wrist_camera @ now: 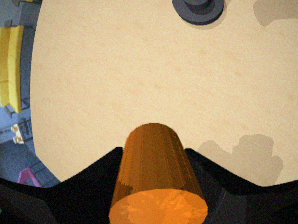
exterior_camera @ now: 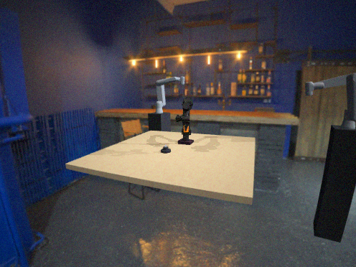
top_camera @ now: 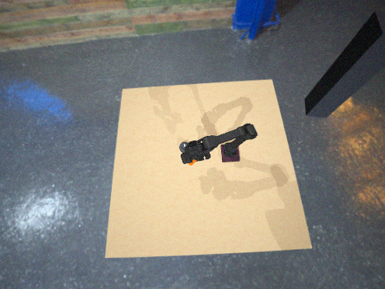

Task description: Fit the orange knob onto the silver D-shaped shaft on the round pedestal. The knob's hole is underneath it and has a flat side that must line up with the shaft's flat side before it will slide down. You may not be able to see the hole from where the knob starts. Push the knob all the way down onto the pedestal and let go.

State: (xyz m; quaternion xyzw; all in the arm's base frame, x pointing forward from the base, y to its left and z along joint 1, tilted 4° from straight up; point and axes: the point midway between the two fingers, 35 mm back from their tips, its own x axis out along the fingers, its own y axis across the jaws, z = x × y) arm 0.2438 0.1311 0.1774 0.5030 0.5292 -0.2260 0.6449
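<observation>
Right now the orange knob is 10 mm behind my gripper tip, 10 mm to the right of it and 30 mm above it. The rest, counted from my gripper tip: round dark pedestal 80 mm ahead, 150 mm to the right, 150 mm below.
</observation>
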